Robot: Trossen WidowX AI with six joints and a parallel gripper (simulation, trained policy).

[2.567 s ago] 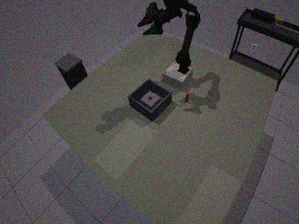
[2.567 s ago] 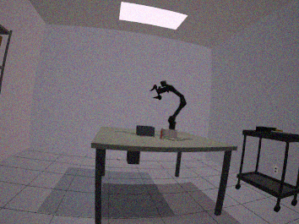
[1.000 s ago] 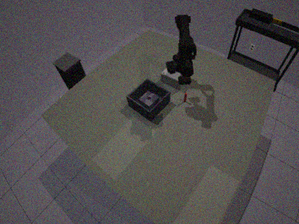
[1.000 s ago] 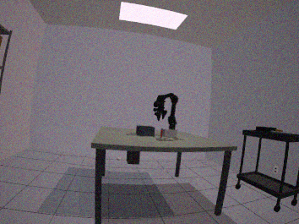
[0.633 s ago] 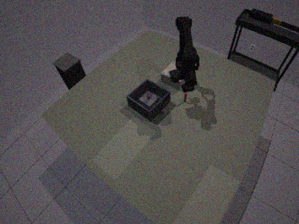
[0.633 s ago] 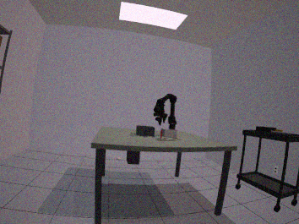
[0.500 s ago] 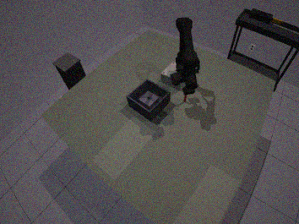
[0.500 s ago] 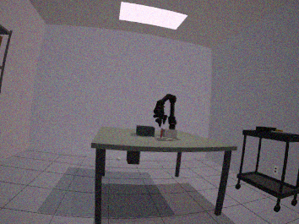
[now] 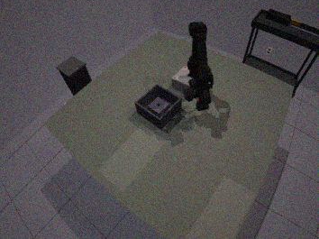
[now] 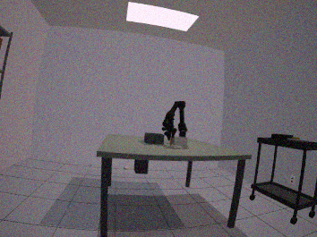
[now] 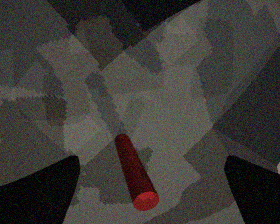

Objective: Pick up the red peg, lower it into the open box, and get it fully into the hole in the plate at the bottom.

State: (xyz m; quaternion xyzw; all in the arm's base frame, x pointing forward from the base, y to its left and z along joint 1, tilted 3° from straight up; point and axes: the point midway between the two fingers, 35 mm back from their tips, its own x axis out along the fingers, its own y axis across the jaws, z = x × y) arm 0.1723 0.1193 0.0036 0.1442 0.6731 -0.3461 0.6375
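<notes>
The red peg is 20 mm below my gripper tip and 10 mm to the left of it. The rest, counted from my gripper tip: dark box (160 mm to the right, 150 mm ahead, 40 mm below); then pale plate (160 mm to the right, 150 mm ahead, 20 mm below).
</notes>
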